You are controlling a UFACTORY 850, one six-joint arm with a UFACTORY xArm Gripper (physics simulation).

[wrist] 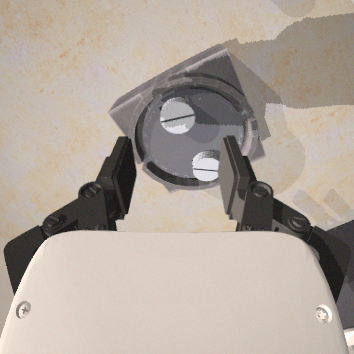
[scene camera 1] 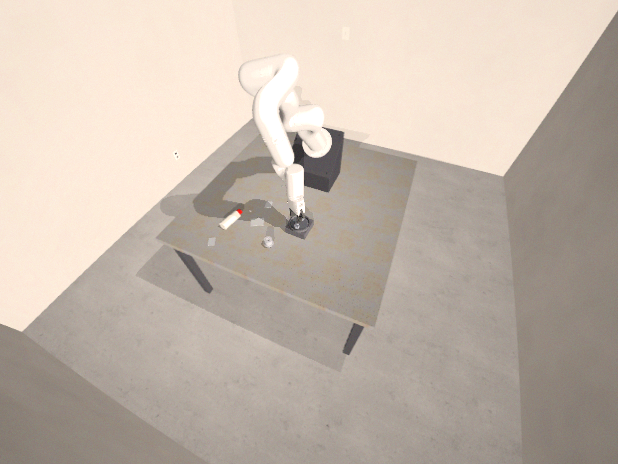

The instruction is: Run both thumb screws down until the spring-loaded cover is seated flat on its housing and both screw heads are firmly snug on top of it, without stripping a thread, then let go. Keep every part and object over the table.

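The housing (scene camera 1: 303,234) (wrist: 216,65) is a dark grey block with a round raised collar. The dark round cover (wrist: 162,150) lies inside the collar; whether it is seated flat cannot be told. One silver slotted thumb screw (wrist: 177,119) stands at the cover's upper left in the wrist view. The second thumb screw (wrist: 205,169) is at the lower right, its right edge hidden behind the right finger. My gripper (scene camera 1: 297,215) (wrist: 176,154) is open and empty above the housing, its fingertips spread to either side of the first screw and lower in the wrist view. Screw height is unclear.
A white bottle with a red cap (scene camera 1: 230,220) lies left of the housing on the table (scene camera 1: 345,245). A small round silver part (scene camera 1: 268,242) stands near the housing's front left. Flat pale pieces (scene camera 1: 257,222) (scene camera 1: 211,241) (scene camera 1: 269,204) lie at the left. The black base block (scene camera 1: 320,167) is behind.
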